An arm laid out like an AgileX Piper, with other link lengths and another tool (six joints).
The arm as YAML. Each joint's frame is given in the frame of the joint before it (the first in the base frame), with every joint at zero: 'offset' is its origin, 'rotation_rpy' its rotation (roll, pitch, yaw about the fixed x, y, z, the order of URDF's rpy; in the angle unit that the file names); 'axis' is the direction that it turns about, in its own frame. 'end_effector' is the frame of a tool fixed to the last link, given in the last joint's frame.
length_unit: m
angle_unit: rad
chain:
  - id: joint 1
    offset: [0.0, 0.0, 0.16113]
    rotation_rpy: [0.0, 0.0, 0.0]
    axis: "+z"
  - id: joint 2
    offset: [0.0, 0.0, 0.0]
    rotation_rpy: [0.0, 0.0, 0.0]
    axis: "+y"
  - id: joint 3
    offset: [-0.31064, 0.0, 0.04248]
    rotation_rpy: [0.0, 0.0, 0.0]
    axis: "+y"
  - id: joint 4
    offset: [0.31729, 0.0, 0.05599]
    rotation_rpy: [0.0, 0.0, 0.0]
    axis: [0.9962, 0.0, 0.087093]
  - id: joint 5
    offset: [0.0, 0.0, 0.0]
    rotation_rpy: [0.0, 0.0, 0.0]
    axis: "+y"
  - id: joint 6
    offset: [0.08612, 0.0, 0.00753]
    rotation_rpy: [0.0, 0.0, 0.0]
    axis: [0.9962, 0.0, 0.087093]
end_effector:
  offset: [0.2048, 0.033, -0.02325]
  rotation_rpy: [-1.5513, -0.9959, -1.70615]
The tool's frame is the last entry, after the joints.
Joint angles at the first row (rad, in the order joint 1, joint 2, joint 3, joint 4, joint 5, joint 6):
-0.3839 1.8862 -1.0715 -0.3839 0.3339 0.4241
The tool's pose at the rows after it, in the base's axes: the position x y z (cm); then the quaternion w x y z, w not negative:
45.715 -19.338 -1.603 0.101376 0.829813 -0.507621 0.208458
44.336 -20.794 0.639 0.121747 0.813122 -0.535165 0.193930
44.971 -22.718 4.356 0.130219 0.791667 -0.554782 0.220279
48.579 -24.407 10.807 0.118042 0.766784 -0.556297 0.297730
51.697 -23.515 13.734 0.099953 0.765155 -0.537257 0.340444
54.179 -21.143 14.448 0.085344 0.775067 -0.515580 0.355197
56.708 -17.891 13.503 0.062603 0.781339 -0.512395 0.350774
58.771 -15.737 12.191 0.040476 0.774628 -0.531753 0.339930
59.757 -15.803 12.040 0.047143 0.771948 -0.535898 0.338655
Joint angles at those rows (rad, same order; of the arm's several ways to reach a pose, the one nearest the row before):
-0.3839 1.8735 -1.0857 -0.3811 0.4189 0.4253
-0.3975 1.8327 -1.1167 -0.3999 0.5323 0.4685
-0.4104 1.7812 -1.1537 -0.4364 0.5767 0.5190
-0.4067 1.7198 -1.2171 -0.4831 0.5461 0.5703
-0.3766 1.7131 -1.2579 -0.4937 0.5022 0.5770
-0.3263 1.7328 -1.2911 -0.4935 0.4862 0.5778
-0.2668 1.7833 -1.3307 -0.4812 0.4844 0.6196
-0.2290 1.8418 -1.3738 -0.4734 0.4884 0.6989
-0.2158 1.8775 -1.4220 -0.5006 0.5172 0.7330

